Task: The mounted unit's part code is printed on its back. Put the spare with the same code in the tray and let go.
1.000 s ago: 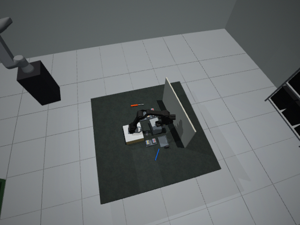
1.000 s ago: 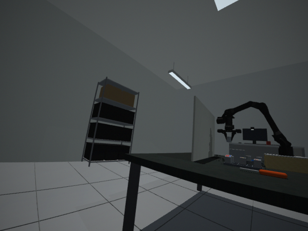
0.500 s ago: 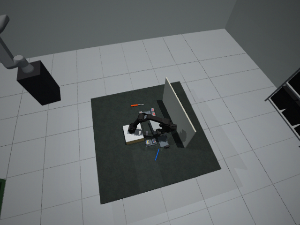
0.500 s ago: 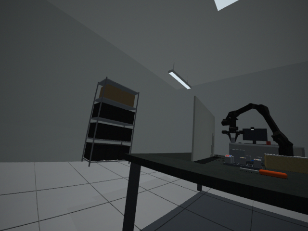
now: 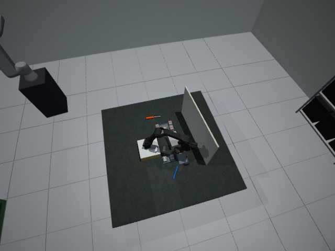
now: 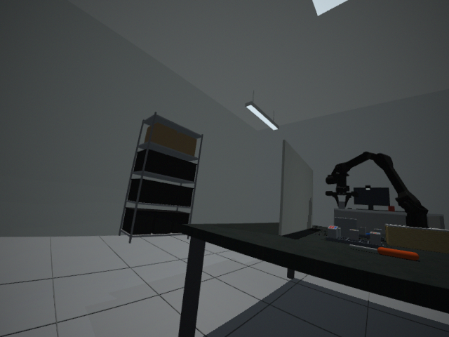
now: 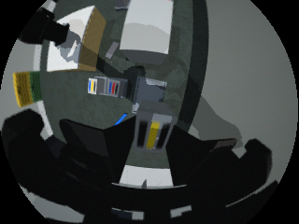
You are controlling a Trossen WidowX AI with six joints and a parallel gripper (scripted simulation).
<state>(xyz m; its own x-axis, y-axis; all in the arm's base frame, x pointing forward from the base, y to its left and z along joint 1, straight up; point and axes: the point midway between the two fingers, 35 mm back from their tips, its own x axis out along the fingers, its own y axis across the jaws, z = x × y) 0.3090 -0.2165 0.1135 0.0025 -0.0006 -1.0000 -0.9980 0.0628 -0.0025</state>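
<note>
Right now my gripper tip is 16 cm above the grey tray. From my gripper tip the other things lie so: tall upright panel (22 cm ahead, 19 cm to the left, 6 cm above); then blue pen (12 cm behind, 12 cm to the right, 16 cm below); then spare (2 cm above).
</note>
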